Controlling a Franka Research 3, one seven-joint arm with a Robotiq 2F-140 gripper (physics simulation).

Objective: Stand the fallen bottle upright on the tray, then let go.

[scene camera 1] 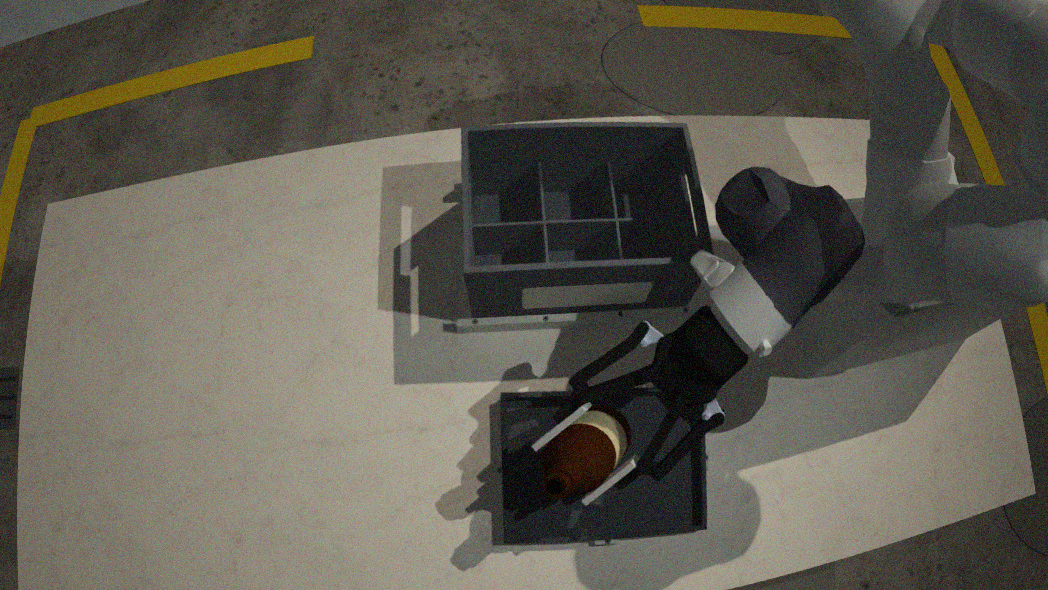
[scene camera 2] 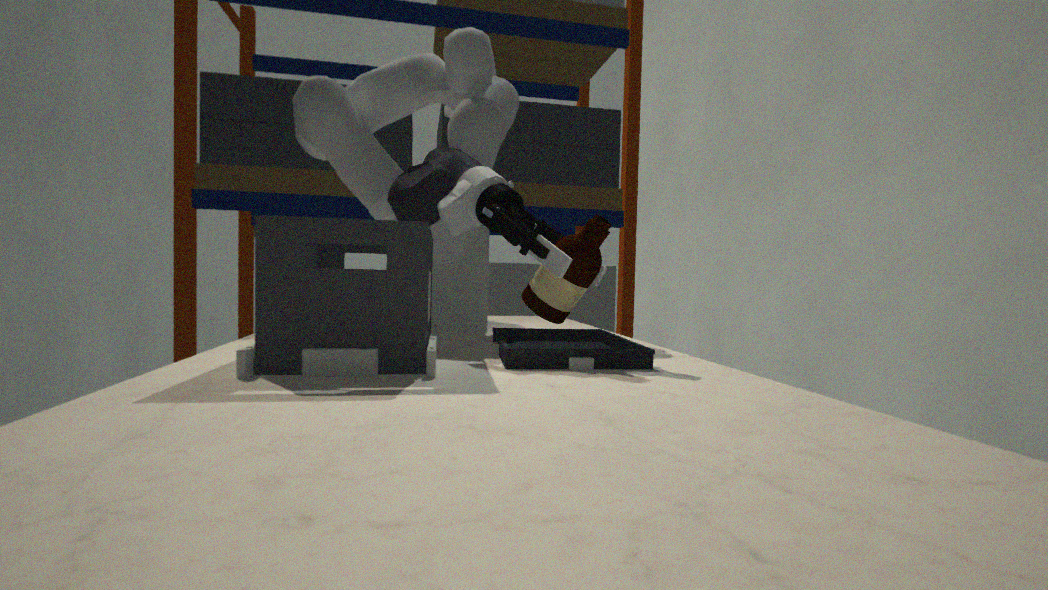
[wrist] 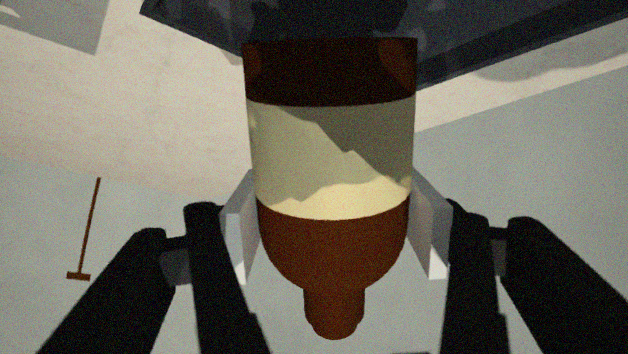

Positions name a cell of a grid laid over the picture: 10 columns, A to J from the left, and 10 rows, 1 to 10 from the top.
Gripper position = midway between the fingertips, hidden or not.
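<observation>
There's a brown bottle (scene camera 1: F8), and you'd also find the bottle in scene camera 2 (scene camera 2: F6) and in the wrist view (wrist: F4). As for my gripper (scene camera 1: F9), scene camera 2 (scene camera 2: F5) shows the gripper too, and so does the wrist view (wrist: F6).
</observation>
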